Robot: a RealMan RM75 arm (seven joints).
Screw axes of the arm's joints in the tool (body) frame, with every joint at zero. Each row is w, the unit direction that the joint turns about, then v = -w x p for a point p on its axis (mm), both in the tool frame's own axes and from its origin. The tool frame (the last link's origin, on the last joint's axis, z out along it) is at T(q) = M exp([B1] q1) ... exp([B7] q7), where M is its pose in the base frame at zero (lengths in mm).
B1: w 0 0 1 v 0 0 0
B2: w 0 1 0 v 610 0 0
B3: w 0 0 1 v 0 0 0
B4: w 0 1 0 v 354 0 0
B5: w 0 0 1 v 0 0 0
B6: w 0 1 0 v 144 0 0
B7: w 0 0 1 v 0 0 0
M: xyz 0 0 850.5 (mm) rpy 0 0 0 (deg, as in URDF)
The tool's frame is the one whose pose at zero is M.
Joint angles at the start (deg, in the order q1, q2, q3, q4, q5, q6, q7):
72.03, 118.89, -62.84, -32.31, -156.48, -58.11, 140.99
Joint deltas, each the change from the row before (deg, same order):
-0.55, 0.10, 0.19, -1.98, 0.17, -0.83, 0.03
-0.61, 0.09, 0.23, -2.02, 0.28, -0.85, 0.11
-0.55, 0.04, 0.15, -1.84, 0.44, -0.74, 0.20
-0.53, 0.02, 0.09, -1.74, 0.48, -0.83, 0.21
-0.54, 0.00, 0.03, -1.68, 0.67, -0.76, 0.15
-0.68, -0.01, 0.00, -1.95, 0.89, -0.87, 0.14
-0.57, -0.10, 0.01, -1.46, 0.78, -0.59, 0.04
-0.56, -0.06, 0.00, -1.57, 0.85, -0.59, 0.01
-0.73, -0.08, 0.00, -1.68, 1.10, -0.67, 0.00
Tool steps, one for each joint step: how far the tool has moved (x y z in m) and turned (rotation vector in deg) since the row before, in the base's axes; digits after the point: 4 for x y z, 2 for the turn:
-0.0036, 0.0003, 0.0038, 0.36, 0.67, 0.45
-0.0033, 0.0001, 0.0041, 0.40, 0.84, 0.31
-0.0033, 0.0001, 0.0039, 0.40, 0.92, 0.24
-0.0030, -0.0003, 0.0037, 0.26, 0.84, 0.17
-0.0030, -0.0005, 0.0035, 0.21, 0.93, 0.22
-0.0033, -0.0008, 0.0041, 0.20, 1.13, 0.27
-0.0021, -0.0003, 0.0038, 0.24, 0.90, 0.23
-0.0028, -0.0006, 0.0038, 0.23, 0.97, 0.38
-0.0022, -0.0010, 0.0040, 0.15, 1.18, 0.29

